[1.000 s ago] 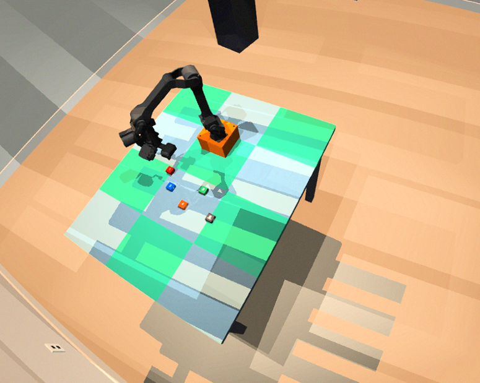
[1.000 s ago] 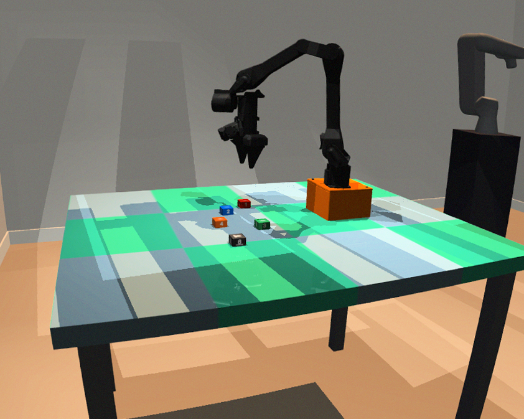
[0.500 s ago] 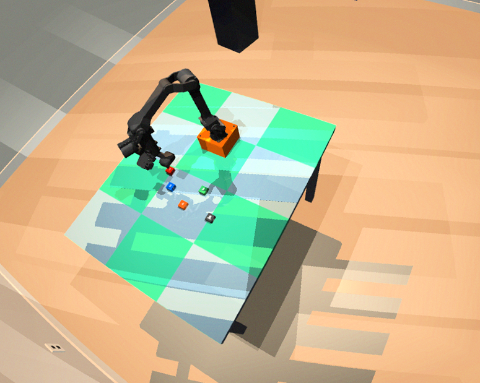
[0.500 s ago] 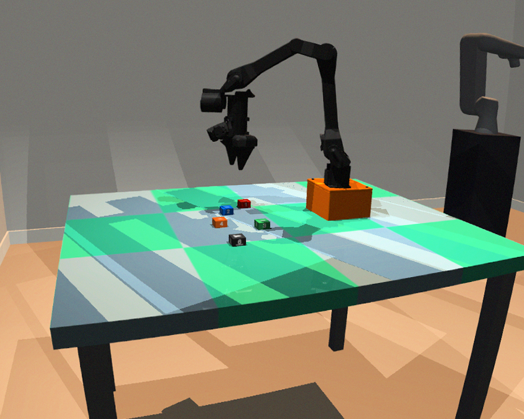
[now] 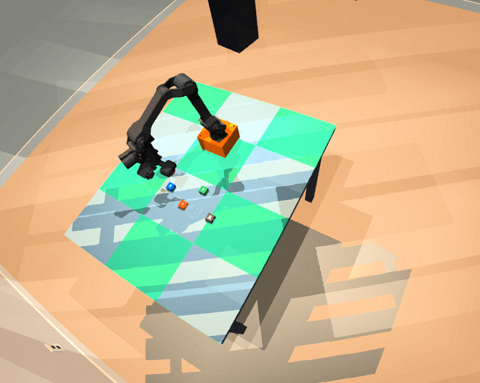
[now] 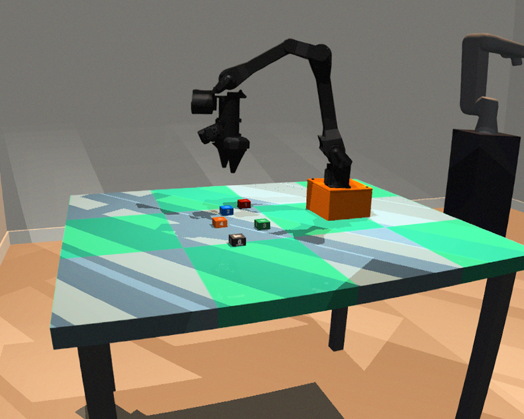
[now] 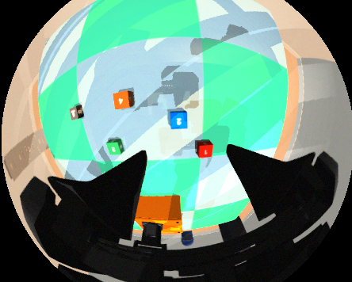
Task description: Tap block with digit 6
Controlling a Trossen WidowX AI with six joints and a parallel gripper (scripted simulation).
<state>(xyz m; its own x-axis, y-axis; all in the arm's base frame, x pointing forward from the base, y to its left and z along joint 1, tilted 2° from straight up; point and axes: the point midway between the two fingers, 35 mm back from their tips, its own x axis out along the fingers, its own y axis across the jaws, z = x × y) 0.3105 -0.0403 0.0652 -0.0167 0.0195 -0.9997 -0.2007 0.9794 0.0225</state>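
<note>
My gripper tip is now 260 mm to the right of the black block and 120 mm above it. From my gripper tip the other things lie so: orange block 4: 120 mm to the left, 120 mm below, 30 mm ahead; then red block 1: 120 mm below, 70 mm to the right, 60 mm behind; then blue block 2: 120 mm below.
</note>
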